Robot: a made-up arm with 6 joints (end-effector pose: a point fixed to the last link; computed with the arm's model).
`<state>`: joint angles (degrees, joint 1 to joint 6).
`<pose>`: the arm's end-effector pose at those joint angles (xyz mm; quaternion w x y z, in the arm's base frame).
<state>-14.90 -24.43 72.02 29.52 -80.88 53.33</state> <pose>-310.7 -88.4 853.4 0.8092 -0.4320 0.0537 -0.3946</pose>
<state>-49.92 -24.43 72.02 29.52 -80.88 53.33</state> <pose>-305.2 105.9 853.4 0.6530 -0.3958 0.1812 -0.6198</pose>
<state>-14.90 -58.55 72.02 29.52 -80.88 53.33</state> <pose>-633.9 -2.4 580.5 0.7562 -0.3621 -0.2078 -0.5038</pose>
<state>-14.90 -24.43 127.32 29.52 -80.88 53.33</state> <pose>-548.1 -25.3 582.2 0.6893 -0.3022 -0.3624 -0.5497</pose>
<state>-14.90 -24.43 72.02 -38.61 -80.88 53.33</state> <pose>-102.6 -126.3 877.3 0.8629 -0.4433 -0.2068 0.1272</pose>
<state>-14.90 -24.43 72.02 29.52 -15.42 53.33</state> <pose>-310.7 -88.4 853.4 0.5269 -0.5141 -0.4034 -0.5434</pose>
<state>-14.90 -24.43 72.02 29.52 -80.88 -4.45</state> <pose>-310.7 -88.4 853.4 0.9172 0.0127 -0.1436 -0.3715</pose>
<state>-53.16 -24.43 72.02 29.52 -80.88 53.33</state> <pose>-298.7 123.0 853.4 0.6352 -0.3905 0.1923 -0.6380</pose>
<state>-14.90 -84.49 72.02 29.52 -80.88 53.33</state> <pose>-747.0 27.7 271.6 0.6710 -0.2872 -0.3956 -0.5575</pose>
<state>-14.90 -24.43 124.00 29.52 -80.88 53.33</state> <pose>-541.9 -26.9 604.1 0.7014 -0.3123 -0.3389 -0.5437</pose>
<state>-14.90 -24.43 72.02 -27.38 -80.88 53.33</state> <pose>-137.7 -137.9 873.8 0.8752 -0.4525 -0.1665 0.0392</pose>
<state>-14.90 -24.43 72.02 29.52 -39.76 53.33</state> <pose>-310.7 -88.4 853.4 0.6577 -0.5023 -0.2411 -0.5069</pose>
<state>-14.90 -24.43 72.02 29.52 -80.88 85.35</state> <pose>-310.7 -88.4 853.4 0.6587 -0.6384 0.1605 -0.3645</pose>
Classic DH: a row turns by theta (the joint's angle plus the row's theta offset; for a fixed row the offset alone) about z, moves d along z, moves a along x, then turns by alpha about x. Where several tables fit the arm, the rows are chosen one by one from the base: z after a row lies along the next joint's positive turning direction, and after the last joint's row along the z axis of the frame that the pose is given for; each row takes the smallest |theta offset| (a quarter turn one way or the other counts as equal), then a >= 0, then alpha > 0; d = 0 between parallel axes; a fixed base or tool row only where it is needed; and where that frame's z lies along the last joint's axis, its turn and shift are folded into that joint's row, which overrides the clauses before.
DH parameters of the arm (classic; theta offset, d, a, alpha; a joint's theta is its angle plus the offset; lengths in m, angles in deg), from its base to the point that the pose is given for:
joint 1: 0 0.172 0 -90
joint 2: -90 0 0.342 180
joint 3: 0 0 0 -90
joint 4: 0 -0.383 0 90
joint 5: 0 0.19 0 -90
joint 6: 90 0 0 90
tool (fixed): -90 0 0 0

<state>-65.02 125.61 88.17 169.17 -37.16 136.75</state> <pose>424.2 -468.6 -231.6 0.7281 0.3581 -0.2506 -0.5281</pose>
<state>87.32 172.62 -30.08 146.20 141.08 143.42</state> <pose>-174.1 -342.4 -116.9 0.5805 0.0998 -0.0173 0.8079</pose>
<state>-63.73 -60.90 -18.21 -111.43 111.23 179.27</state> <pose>107.7 -61.3 468.0 0.2893 0.1395 0.4570 -0.8295</pose>
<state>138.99 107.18 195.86 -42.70 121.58 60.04</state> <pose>-258.8 410.1 450.9 0.4924 0.8293 0.1425 -0.2224</pose>
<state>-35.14 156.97 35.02 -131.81 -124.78 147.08</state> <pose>-81.7 212.4 -392.8 0.8743 0.4744 -0.0716 0.0728</pose>
